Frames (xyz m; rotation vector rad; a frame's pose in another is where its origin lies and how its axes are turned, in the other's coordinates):
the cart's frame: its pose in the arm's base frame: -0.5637 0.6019 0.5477 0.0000 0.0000 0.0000
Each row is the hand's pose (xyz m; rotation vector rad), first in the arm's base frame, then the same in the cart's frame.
Working: the arm's base frame: its pose in the cart's frame: 0.5637 -0.6019 -0.5477 0.0000 0.0000 0.0000

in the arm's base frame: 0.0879 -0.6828 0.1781 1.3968 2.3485 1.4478
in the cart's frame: 0.6516 -1.2847 -0.3696 1.3968 2.3485 1.4478
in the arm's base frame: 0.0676 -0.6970 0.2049 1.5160 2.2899 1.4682
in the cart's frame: 0.6313 -1.2989 -0.3428 1.5160 2.2899 1.4682
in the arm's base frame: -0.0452 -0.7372 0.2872 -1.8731 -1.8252 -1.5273
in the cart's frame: 0.5185 -1.3391 -0.2605 -1.8731 -1.8252 -1.5273
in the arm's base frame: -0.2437 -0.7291 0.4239 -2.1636 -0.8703 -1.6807
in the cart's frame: 0.3200 -1.3310 -0.1238 -2.1636 -0.8703 -1.6807
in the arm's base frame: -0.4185 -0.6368 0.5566 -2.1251 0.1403 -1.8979
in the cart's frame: 0.1452 -1.2387 0.0089 -2.1251 0.1403 -1.8979
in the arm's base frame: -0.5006 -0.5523 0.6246 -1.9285 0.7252 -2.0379
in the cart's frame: 0.0631 -1.1542 0.0769 -1.9285 0.7252 -2.0379
